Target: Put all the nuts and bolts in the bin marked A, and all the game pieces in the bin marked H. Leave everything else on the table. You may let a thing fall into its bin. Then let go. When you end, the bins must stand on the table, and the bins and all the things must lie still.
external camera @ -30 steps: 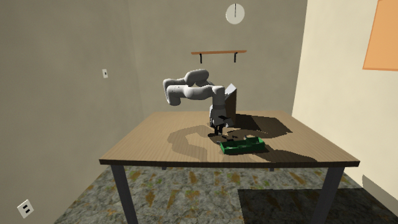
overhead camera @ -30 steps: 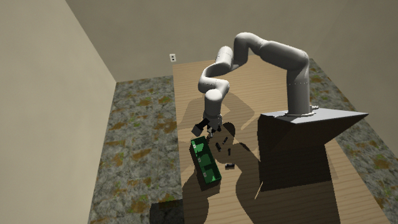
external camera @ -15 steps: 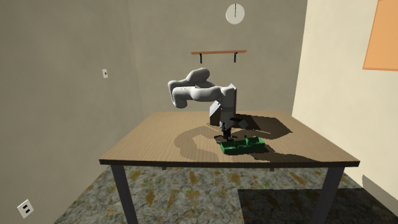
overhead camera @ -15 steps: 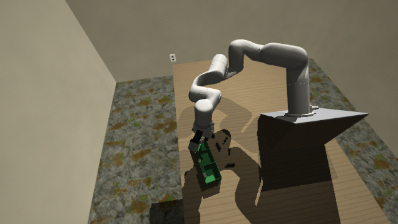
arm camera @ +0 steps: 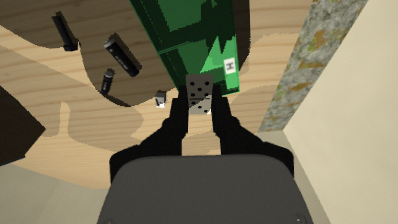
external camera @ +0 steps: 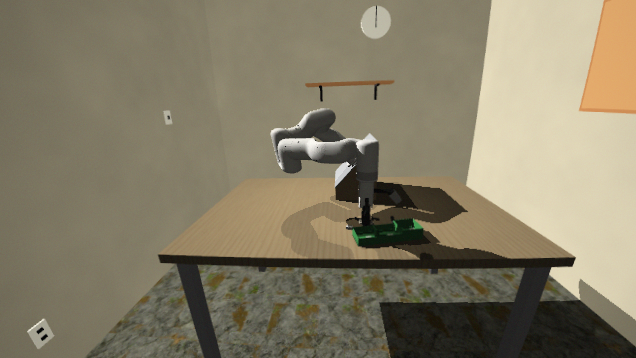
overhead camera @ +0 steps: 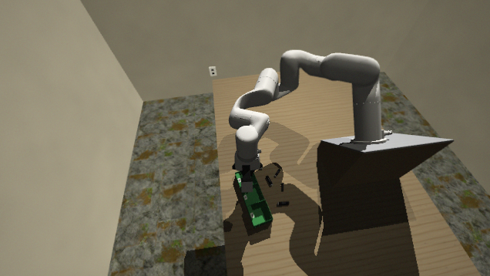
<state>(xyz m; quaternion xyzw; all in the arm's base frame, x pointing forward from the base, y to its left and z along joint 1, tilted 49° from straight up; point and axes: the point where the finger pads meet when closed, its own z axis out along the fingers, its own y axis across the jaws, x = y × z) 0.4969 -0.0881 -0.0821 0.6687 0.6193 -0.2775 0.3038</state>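
My gripper is now 15 cm past the dark bolt, 8 cm above it and 6 cm to the right of it. Round my hand: small nut 8 cm below, 7 cm behind, 6 cm to the right; then green bin 8 cm to the left, 7 cm below, 1 cm behind; then white game piece 2 cm below.
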